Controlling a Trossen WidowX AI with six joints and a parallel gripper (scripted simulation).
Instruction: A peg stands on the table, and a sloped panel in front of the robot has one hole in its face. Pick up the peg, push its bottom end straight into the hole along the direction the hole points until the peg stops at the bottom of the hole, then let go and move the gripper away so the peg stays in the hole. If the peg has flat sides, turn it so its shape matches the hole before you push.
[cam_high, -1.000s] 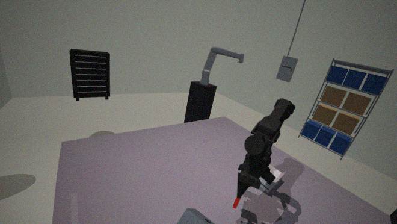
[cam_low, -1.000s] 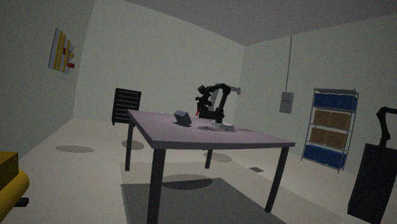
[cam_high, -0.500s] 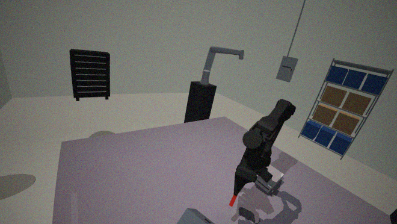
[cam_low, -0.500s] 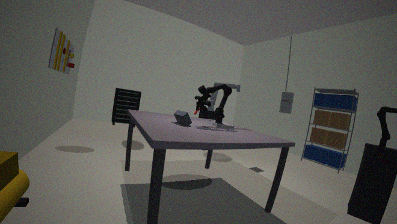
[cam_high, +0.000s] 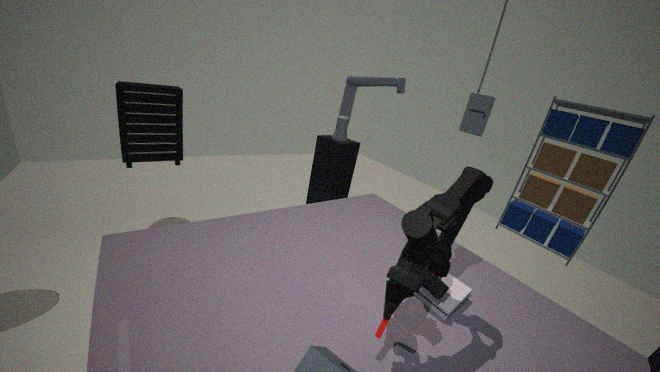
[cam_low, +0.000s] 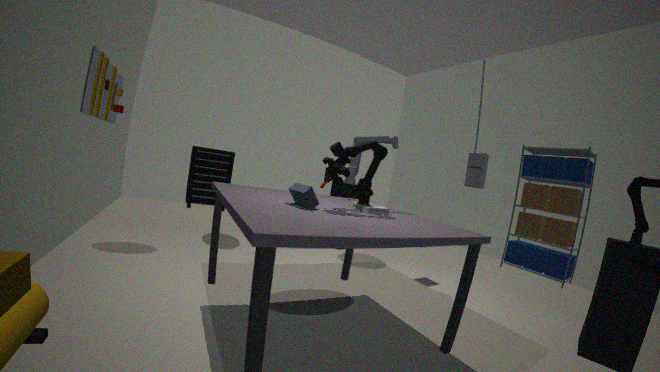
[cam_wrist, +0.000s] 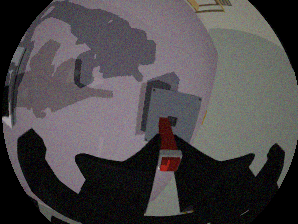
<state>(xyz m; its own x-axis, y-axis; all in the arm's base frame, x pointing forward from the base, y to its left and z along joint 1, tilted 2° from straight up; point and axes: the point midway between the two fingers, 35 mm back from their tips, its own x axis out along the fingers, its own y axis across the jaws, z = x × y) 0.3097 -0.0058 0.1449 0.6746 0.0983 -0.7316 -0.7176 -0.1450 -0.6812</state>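
My gripper tip is now 12 cm short of the sloped panel, 1 cm to the left of it and 9 cm above it. Round my gripper tip: red peg: 1 cm behind, 1 cm above.
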